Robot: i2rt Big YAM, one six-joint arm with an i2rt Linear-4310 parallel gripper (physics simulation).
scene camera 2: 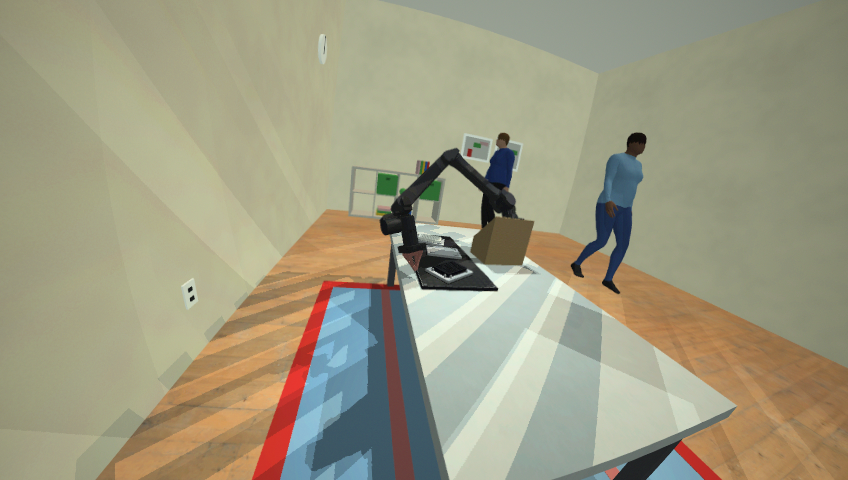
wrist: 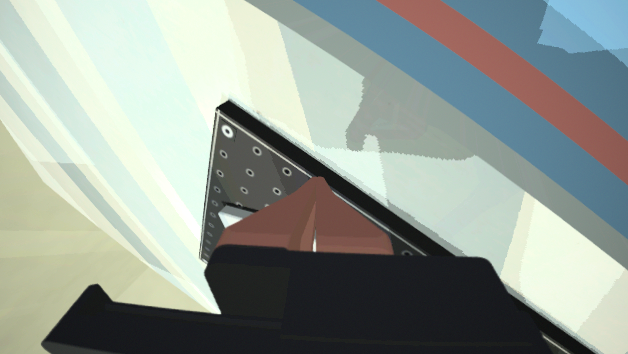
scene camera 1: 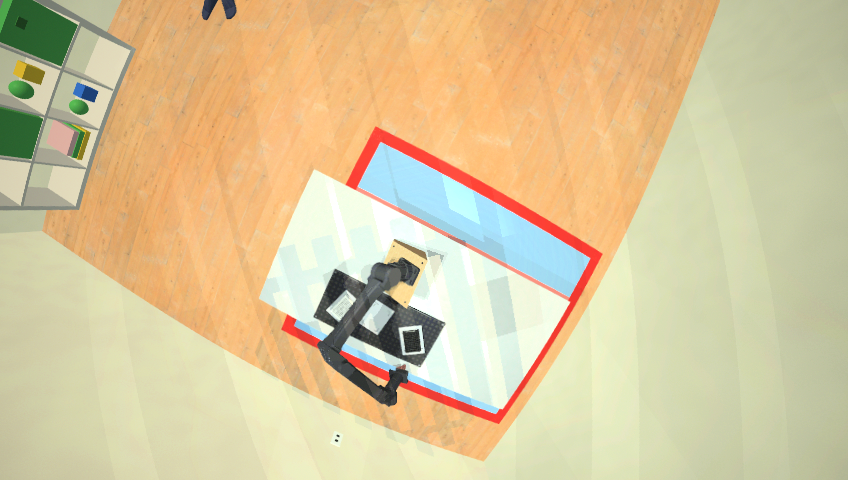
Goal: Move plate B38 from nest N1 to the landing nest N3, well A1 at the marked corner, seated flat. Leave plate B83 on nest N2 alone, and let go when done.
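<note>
My gripper (scene camera 1: 402, 367) (scene camera 2: 415, 267) (wrist: 317, 186) is shut and empty, its reddish fingers together. It hangs over the table strip beside the long edge of the black perforated board (scene camera 1: 433, 333) (scene camera 2: 476, 281) (wrist: 247, 160), near its end nest. That nest's white frame (scene camera 1: 414, 352) (scene camera 2: 467, 273) surrounds a black, plate-like block (scene camera 1: 411, 340) (scene camera 2: 449, 268). In the wrist view, a white corner of the frame (wrist: 231, 216) shows behind the fingers. A pale middle nest (scene camera 1: 377, 317) (scene camera 2: 444, 252) and a pale gridded piece (scene camera 1: 340, 304) (scene camera 2: 431, 239) lie farther along the board. Labels and A1 marks are unreadable.
The arm stands on a wooden block (scene camera 1: 403, 293) (scene camera 2: 511, 240) across the board from the gripper. The white table (scene camera 1: 476, 356) (scene camera 2: 505, 386) has its long edge close to the gripper. Two people (scene camera 2: 501, 166) (scene camera 2: 623, 178) stand beyond the table. Shelves (scene camera 2: 352, 190) stand at the far wall.
</note>
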